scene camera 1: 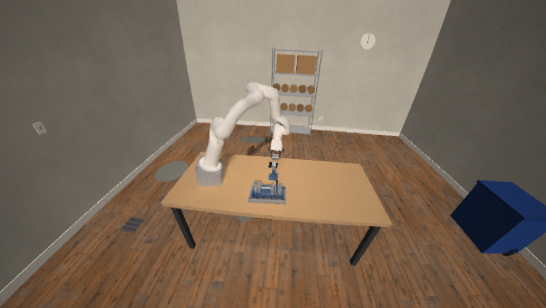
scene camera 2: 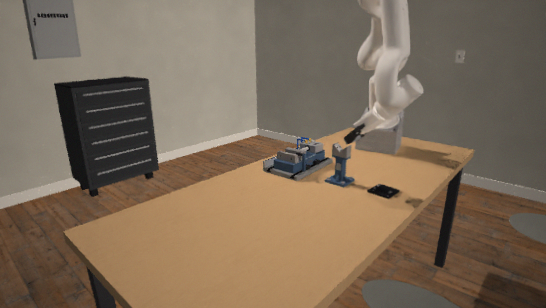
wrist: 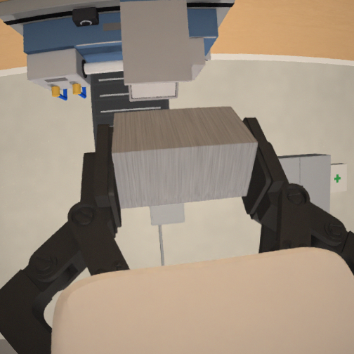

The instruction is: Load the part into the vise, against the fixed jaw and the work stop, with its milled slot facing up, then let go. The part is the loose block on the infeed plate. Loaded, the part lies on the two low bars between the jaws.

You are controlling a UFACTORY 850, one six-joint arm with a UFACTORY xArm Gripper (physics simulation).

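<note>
My gripper point(scene camera 1: 275, 156) point(scene camera 2: 353, 135) point(wrist: 176, 140) is shut on the part, a plain grey block point(wrist: 184, 172), with one finger at each end. It holds the block in the air. In scene camera 2 the fingertips are beside and slightly above the grey head of the blue stand. No slot shows on the two block faces seen in the wrist view. The vise point(scene camera 1: 267, 194) point(scene camera 2: 290, 166) point(wrist: 45, 37) is blue with grey jaws and stands apart from the block. Its low bars and work stop cannot be made out. The black infeed plate point(scene camera 2: 383, 191) bears no block.
A blue stand point(scene camera 2: 340, 170) point(scene camera 1: 273, 176) with a notched grey head point(scene camera 2: 341, 151) stands between the vise and the infeed plate. Blue hoses and yellow fittings point(wrist: 56, 91) rise from the vise. The arm's grey base point(scene camera 1: 209, 175) is on the table point(scene camera 1: 330, 190).
</note>
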